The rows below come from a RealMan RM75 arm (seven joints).
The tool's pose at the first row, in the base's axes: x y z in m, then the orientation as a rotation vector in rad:
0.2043, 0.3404, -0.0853, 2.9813, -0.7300, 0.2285
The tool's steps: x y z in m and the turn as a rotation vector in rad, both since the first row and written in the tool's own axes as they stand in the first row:
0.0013, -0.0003, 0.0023, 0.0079, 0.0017, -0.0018
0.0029, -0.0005, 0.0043, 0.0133, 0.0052, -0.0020
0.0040, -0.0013, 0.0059, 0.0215, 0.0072, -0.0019
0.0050, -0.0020, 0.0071, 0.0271, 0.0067, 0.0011
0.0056, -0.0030, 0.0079, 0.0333, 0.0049, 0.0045
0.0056, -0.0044, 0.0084, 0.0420, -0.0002, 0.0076
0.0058, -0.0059, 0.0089, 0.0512, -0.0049, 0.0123
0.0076, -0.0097, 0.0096, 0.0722, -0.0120, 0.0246
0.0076, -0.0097, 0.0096, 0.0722, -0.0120, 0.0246
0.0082, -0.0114, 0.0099, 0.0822, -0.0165, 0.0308
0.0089, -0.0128, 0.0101, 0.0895, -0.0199, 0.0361
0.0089, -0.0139, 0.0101, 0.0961, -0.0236, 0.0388
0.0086, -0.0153, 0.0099, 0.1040, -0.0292, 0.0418
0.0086, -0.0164, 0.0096, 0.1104, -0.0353, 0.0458
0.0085, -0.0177, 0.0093, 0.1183, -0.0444, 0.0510
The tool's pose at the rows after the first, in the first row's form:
0.2059, 0.3399, -0.0874, 2.9887, -0.7279, 0.2343
0.2076, 0.3391, -0.0891, 2.9927, -0.7278, 0.2419
0.2092, 0.3392, -0.0905, 2.9996, -0.7286, 0.2484
0.2105, 0.3392, -0.0916, 3.0042, -0.7338, 0.2503
0.2116, 0.3397, -0.0923, 3.0096, -0.7398, 0.2506
0.2123, 0.3409, -0.0928, 3.0186, -0.7459, 0.2470
0.2133, 0.3421, -0.0933, 3.0274, -0.7546, 0.2443
0.2167, 0.3446, -0.0938, -3.0246, 0.7711, -0.2420
0.2167, 0.3446, -0.0938, -3.0246, 0.7711, -0.2420
0.2180, 0.3458, -0.0941, -3.0119, 0.7766, -0.2383
0.2193, 0.3467, -0.0942, -3.0022, 0.7817, -0.2354
0.2198, 0.3477, -0.0942, -2.9943, 0.7832, -0.2318
0.2202, 0.3491, -0.0941, -2.9849, 0.7847, -0.2258
0.2207, 0.3501, -0.0938, -2.9763, 0.7881, -0.2186
0.2212, 0.3513, -0.0936, -2.9653, 0.7926, -0.2074

